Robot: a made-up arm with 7 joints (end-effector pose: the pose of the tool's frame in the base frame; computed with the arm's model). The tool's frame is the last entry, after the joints. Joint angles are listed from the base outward.
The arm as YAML. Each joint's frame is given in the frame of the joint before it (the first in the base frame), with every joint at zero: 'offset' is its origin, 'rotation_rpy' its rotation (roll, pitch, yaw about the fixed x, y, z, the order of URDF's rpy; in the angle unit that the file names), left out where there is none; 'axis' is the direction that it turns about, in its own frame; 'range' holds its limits. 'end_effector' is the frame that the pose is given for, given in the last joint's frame.
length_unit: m
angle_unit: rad
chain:
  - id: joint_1
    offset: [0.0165, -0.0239, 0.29]
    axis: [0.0, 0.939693, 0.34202]
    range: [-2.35, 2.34]
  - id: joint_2
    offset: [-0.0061, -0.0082, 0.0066]
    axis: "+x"
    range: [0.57, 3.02]
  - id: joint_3
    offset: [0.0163, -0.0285, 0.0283]
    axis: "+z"
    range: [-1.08, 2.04]
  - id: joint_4
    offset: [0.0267, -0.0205, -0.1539]
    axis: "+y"
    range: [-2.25, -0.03]
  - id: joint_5
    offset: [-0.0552, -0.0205, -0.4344]
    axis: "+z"
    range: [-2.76, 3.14]
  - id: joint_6
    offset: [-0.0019, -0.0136, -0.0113]
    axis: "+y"
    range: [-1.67, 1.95]
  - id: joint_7
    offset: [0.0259, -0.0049, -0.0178]
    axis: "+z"
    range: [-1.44, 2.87]
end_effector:
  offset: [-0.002, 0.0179, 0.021]
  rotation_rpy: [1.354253, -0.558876, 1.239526]
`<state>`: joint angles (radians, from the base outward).
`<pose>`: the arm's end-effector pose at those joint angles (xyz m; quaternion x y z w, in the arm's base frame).
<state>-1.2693 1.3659 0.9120 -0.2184 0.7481 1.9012 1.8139</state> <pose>0.3291 0.4284 0.4748 0.1382 -0.9246 -0.3537 0.0292</pose>
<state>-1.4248 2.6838 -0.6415 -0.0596 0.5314 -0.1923 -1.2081</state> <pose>-0.3198 0.3754 0.5104 -0.7358 0.1798 -0.4014 0.5150</pose>
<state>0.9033 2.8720 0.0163 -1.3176 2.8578 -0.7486 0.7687</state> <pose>0.4597 0.2449 0.1577 -0.1823 -0.0409 0.9195 0.3460</pose>
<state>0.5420 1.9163 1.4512 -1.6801 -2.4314 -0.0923 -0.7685</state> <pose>0.3527 0.0169 0.6382 -0.4943 0.1114 0.6041 0.6151</pose>
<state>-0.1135 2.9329 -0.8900 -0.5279 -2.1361 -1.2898 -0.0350</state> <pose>0.0742 0.2705 0.7696 0.7599 0.3681 -0.4033 0.3528</pose>
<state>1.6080 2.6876 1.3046 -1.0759 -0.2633 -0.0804 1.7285</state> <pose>0.5227 0.0817 0.1215 0.2627 -0.3918 0.6360 0.6107</pose>
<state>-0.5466 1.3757 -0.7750 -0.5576 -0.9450 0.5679 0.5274</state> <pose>0.3669 0.4039 0.1017 -0.7753 0.5715 -0.2658 0.0397</pose>
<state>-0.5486 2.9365 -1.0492 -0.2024 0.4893 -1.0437 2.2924</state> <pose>-0.2091 0.2297 0.7529 -0.0262 -0.5019 0.8594 0.0936</pose>
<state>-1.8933 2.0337 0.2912 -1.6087 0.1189 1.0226 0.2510</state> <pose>-0.2319 -0.0430 0.7448 0.3416 0.4389 -0.7645 0.3261</pose>
